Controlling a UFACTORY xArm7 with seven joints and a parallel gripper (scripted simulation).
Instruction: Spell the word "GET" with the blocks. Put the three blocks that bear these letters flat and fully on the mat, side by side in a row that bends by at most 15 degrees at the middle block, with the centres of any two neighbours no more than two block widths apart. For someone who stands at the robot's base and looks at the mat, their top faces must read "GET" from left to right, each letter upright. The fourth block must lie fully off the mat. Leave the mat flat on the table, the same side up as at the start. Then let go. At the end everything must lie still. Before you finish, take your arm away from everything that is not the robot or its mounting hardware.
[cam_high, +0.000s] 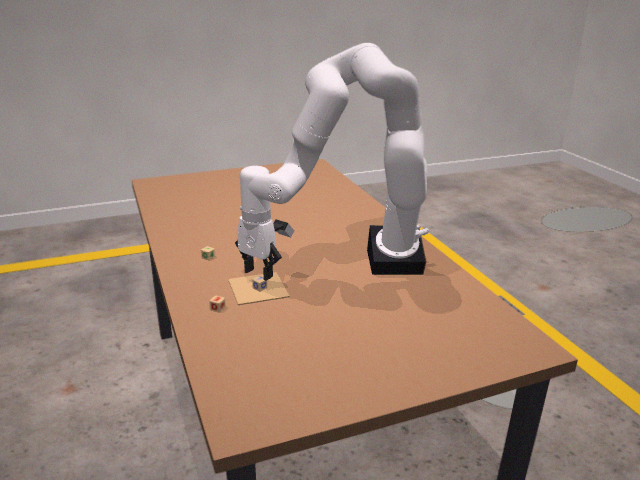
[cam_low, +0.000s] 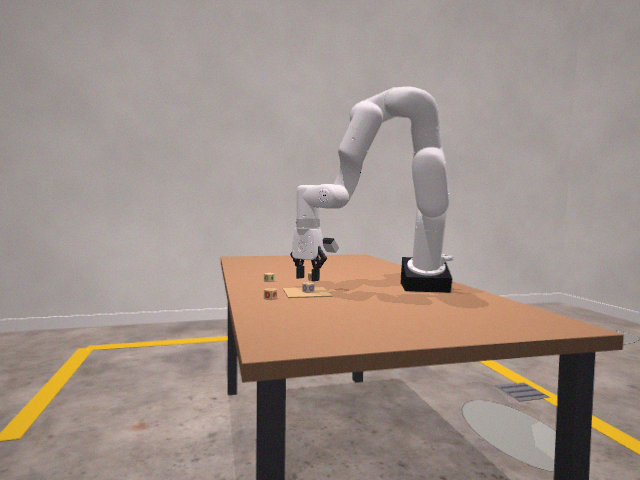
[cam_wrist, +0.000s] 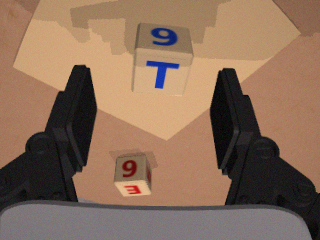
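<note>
Now: hand 60 mm above the tan mat. Also, from my hand: green-lettered block (240 mm to the right, 90 mm ahead, 50 mm below); black-lettered block (220 mm to the right, 80 mm behind, 50 mm below); red-lettered block (130 mm ahead, 60 mm to the left, 50 mm below).
</note>
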